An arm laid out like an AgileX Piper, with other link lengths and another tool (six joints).
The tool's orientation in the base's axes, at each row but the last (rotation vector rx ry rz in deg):
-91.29, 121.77, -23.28
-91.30, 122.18, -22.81
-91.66, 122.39, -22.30
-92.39, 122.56, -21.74
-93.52, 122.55, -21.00
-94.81, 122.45, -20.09
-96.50, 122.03, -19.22
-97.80, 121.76, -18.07
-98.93, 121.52, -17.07
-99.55, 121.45, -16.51
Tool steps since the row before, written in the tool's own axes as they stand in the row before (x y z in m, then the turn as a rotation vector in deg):
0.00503, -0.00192, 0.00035, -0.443, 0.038, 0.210
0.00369, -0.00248, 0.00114, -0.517, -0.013, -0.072
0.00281, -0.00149, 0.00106, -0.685, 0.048, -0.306
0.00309, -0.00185, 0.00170, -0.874, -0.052, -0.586
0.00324, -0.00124, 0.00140, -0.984, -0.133, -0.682
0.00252, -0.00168, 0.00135, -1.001, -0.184, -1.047
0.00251, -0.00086, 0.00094, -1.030, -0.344, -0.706
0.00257, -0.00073, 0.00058, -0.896, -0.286, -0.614
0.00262, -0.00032, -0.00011, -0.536, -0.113, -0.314
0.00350, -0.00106, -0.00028, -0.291, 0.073, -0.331
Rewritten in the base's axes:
0.00060, -0.00536, -0.00025, 0.180, 0.442, -0.120
0.00177, -0.00421, -0.00045, 0.095, 0.488, 0.160
0.00112, -0.00308, -0.00071, -0.034, 0.657, 0.363
0.00168, -0.00342, -0.00116, -0.045, 0.798, 0.686
0.00101, -0.00339, -0.00122, 0.002, 0.878, 0.825
0.00155, -0.00280, -0.00088, -0.121, 0.861, 1.173
0.00069, -0.00258, -0.00088, 0.178, 0.871, 0.942
0.00044, -0.00262, -0.00064, 0.143, 0.761, 0.814
-0.00020, -0.00263, -0.00020, 0.057, 0.472, 0.416
0.00027, -0.00366, 0.00010, -0.156, 0.272, 0.318

